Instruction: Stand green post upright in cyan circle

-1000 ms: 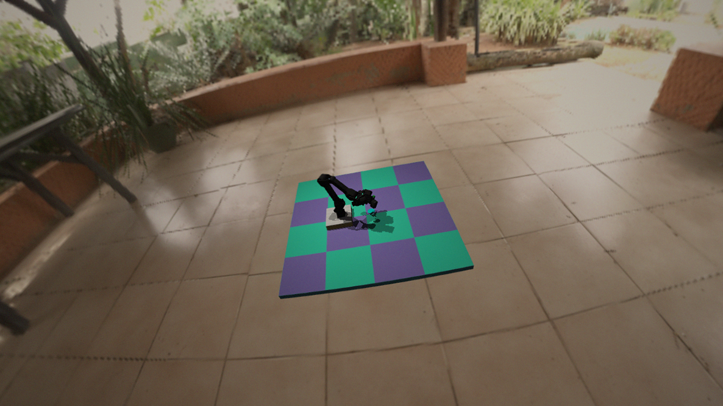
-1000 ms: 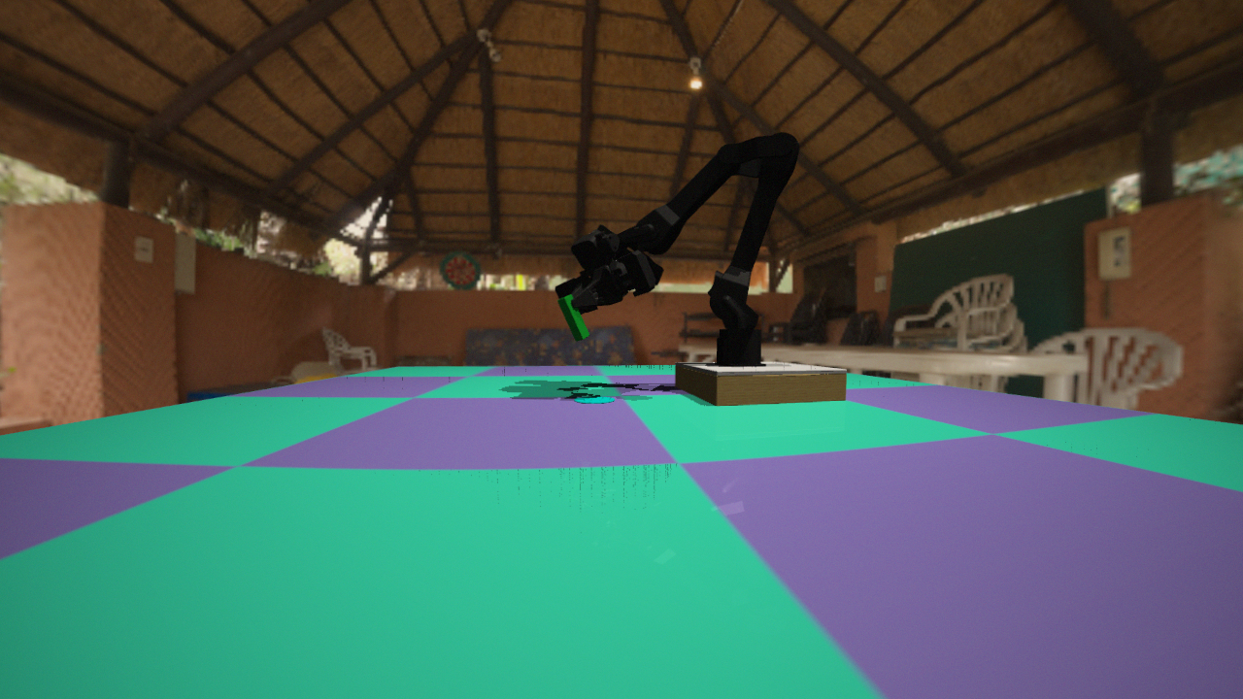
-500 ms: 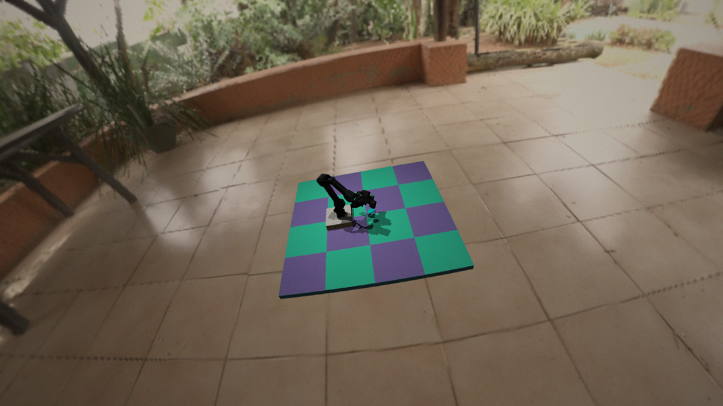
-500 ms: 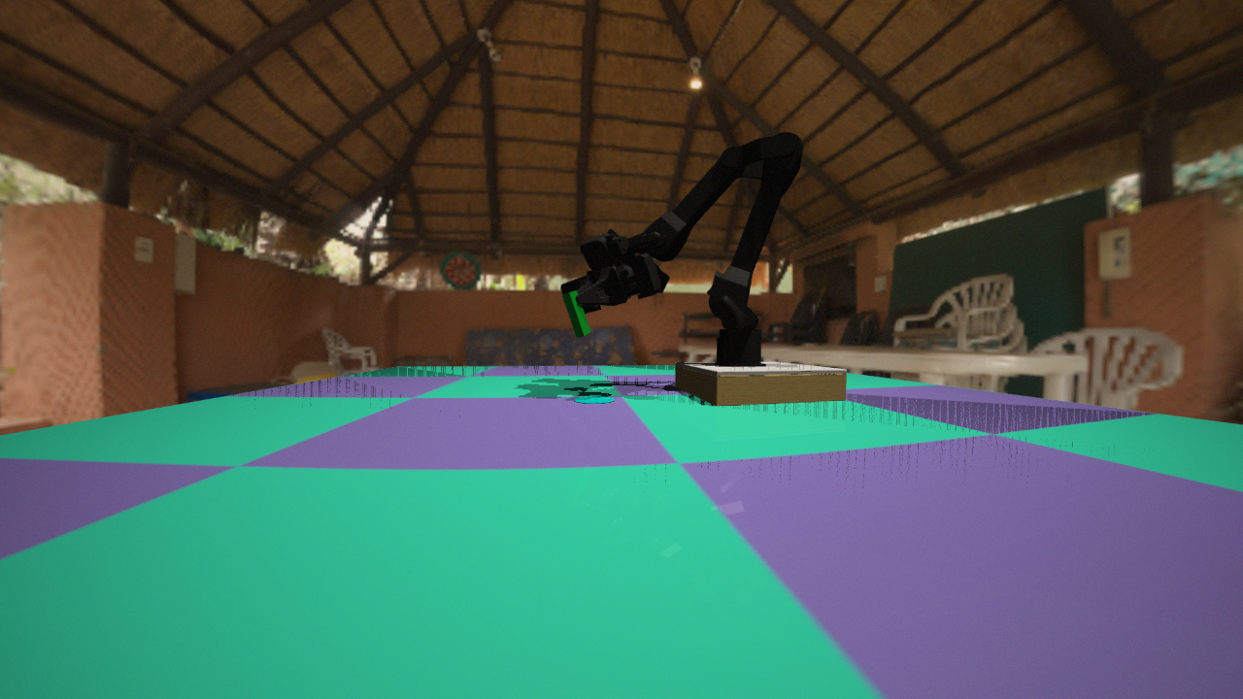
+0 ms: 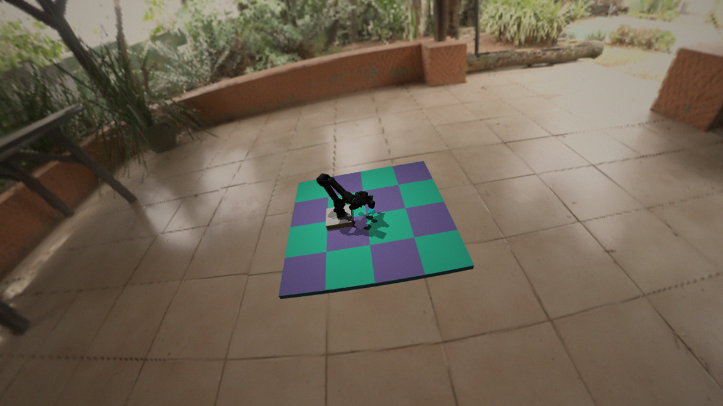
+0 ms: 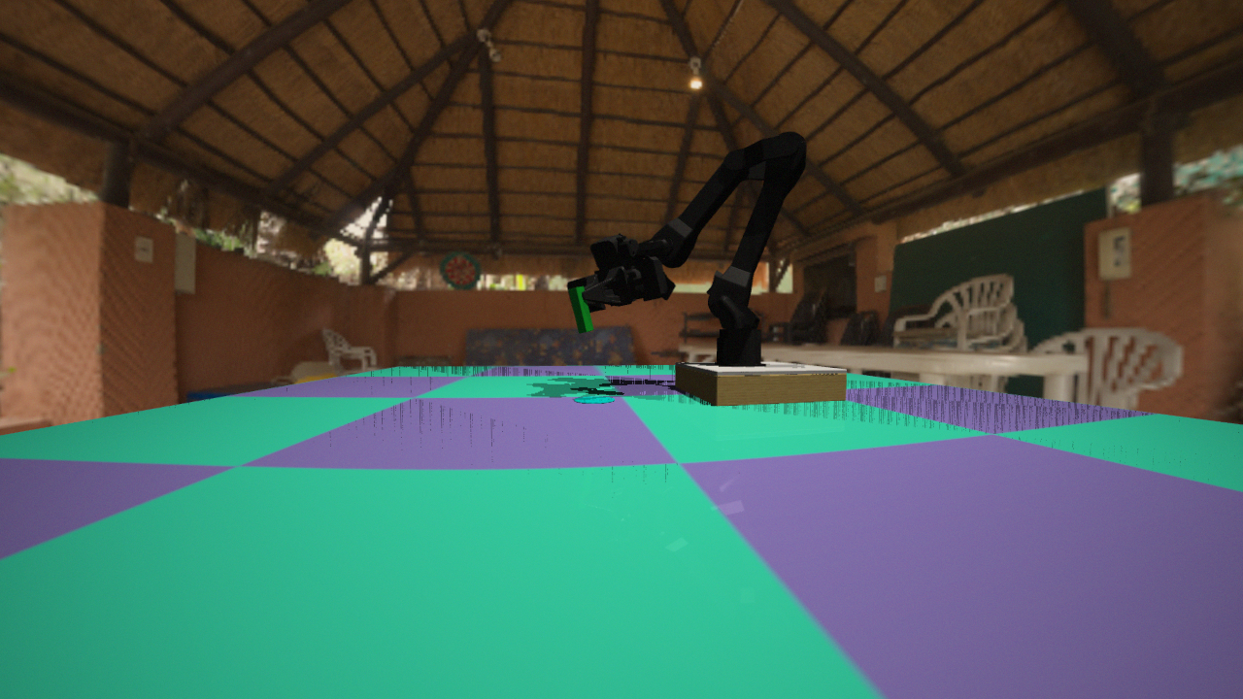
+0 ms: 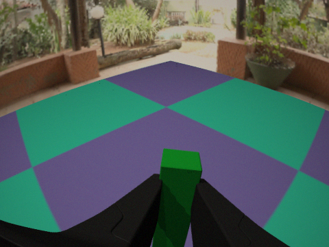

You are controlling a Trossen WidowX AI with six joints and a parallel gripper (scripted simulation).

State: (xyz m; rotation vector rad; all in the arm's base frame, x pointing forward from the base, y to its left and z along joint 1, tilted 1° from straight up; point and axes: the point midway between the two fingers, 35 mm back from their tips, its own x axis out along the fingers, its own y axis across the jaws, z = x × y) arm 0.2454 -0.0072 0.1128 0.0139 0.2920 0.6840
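The cyan circle lies 150 mm below my gripper tip and 20 mm behind it. Also, from my gripper tip: green post 20 mm below.
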